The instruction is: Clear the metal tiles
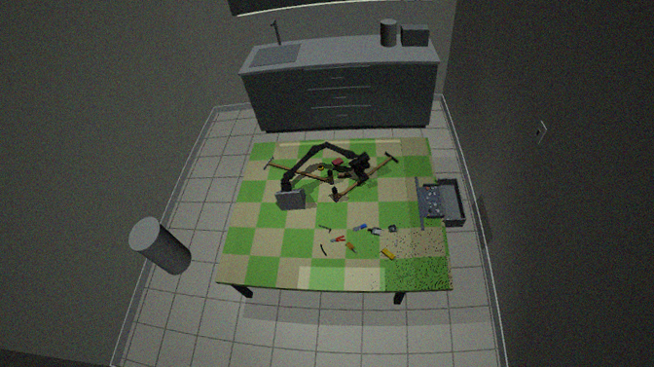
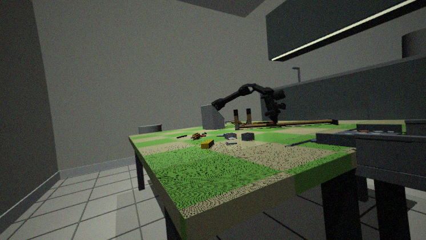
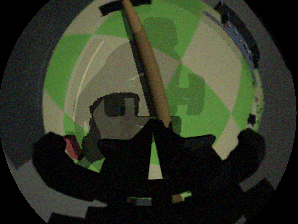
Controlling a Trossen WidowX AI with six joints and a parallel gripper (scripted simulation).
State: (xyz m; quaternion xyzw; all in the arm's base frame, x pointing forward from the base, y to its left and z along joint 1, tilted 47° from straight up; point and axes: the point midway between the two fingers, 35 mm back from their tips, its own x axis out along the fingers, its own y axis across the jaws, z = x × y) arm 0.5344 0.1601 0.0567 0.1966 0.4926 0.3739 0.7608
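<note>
Right now the long scraper is 20 mm ahead of my gripper tip, 10 mm to the right of it and 50 mm above it. Round my gripper tip: yellow ring: 310 mm behind, 140 mm to the left, 10 mm below; then blue piece: 50 mm behind, 420 mm to the right, 10 mm below; then red block: 170 mm behind, 180 mm to the left.
</note>
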